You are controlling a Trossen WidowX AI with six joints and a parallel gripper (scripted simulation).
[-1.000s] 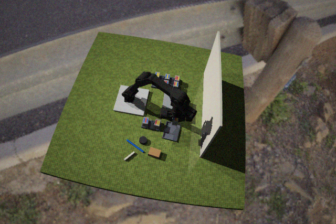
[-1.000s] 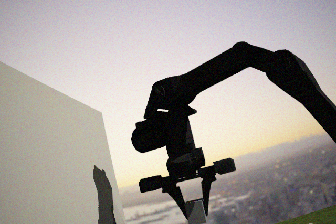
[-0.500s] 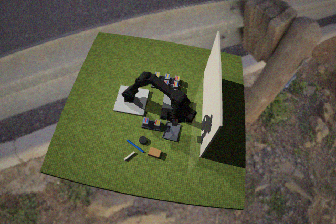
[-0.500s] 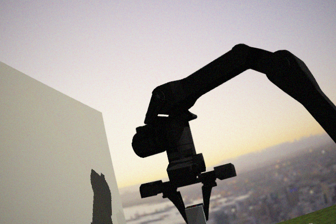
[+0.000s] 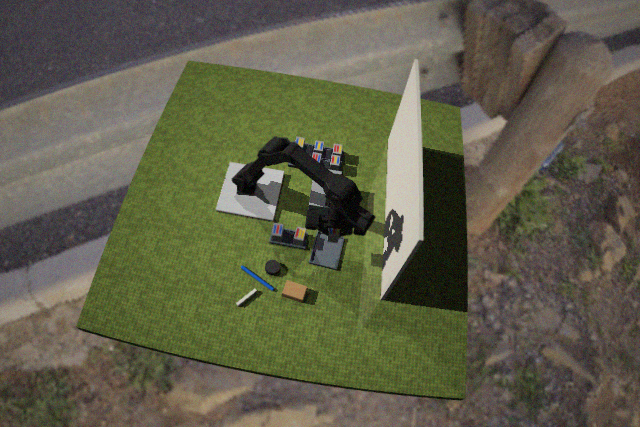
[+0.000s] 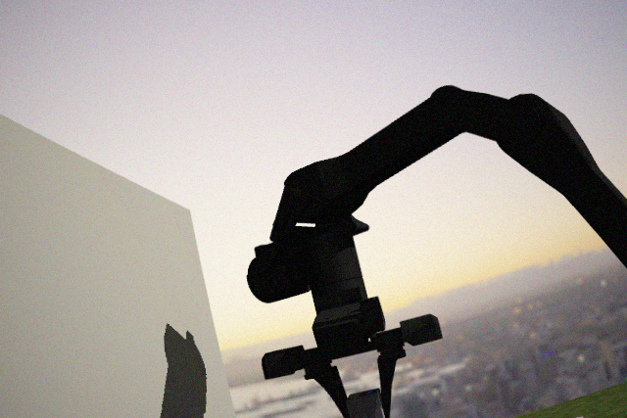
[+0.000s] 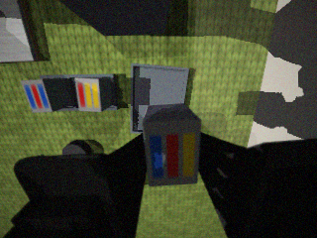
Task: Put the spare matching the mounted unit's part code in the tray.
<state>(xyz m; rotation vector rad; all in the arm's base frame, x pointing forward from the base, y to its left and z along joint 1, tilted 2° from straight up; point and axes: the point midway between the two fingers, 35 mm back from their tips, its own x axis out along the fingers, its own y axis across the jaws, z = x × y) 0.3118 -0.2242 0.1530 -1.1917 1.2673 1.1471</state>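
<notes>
The tray is 1 cm behind my gripper tip and 13 cm below it. Round my gripper tip: blue pen (24 cm behind, 12 cm to the right, 12 cm below); brown box (11 cm behind, 16 cm to the right, 12 cm below); black disc (19 cm behind, 8 cm to the right, 12 cm below).
</notes>
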